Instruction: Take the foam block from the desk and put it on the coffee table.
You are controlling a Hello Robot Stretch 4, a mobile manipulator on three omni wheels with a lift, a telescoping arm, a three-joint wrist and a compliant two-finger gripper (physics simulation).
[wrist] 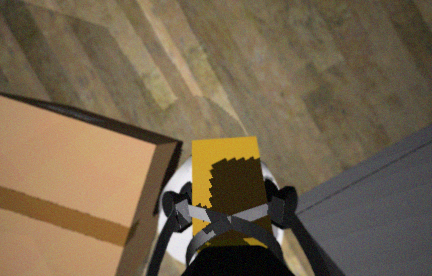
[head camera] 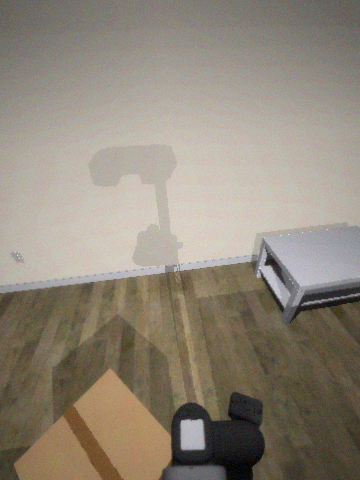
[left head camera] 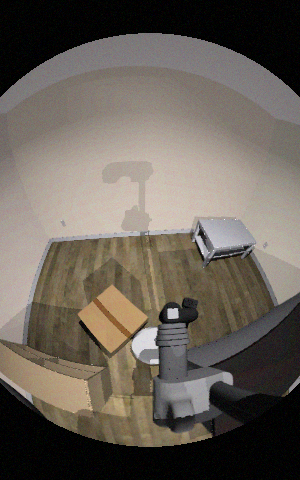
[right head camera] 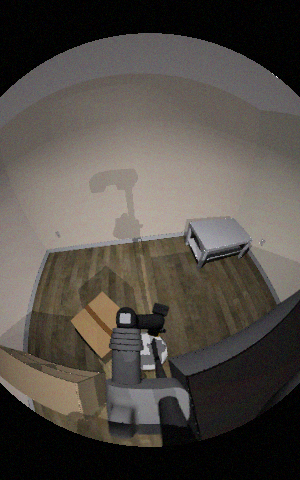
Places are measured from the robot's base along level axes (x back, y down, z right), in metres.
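Where they show: gripper, between the fingertips: (wrist: 228, 195); robot's base, origin of its link: (left head camera: 151, 344) (right head camera: 146, 349).
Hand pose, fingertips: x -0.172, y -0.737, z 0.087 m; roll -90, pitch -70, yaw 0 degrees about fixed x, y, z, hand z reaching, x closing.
Things, the pixels of their top centre, and the offset from my fingertips. "*": a spot on its surface instead. Level surfaces: height alone.
- yellow foam block, centre of its top: (wrist: 228, 207) dy -0.057, dx -0.005, dz +0.001 m
- coffee table, height of its surface: dy +0.315 m
- cardboard box, centre of its top: (wrist: 34, 207) (head camera: 97, 455) (left head camera: 110, 316) (right head camera: 100, 322) dy +0.358, dx -0.071, dz -0.463 m
- light wooden piece, a spot on its surface: (left head camera: 50, 377) (right head camera: 44, 380) * dy +0.155, dx +0.595, dz -0.848 m
The yellow foam block (wrist: 225, 147) is between the two fingertips of my gripper (wrist: 228, 195) in the wrist view, with one pad at each side of it. My gripper is shut on it and holds it above the floor; a dark shadow covers part of its top. In the head views the fingers and the block are hidden below the black wrist. The coffee table (head camera: 320, 257) (left head camera: 227, 232) (right head camera: 220, 233) is grey with a lower shelf and stands by the far wall at the right, well apart from my gripper. I cannot tell which furniture is the desk.
A cardboard box (head camera: 110, 415) (left head camera: 122, 306) (right head camera: 87, 327) (wrist: 65, 145) with brown tape is close at the left. Dark furniture (left head camera: 260, 345) (right head camera: 240, 385) (wrist: 370, 215) stands close at the right. A light wooden piece (left head camera: 50, 377) (right head camera: 45, 382) is at the lower left.
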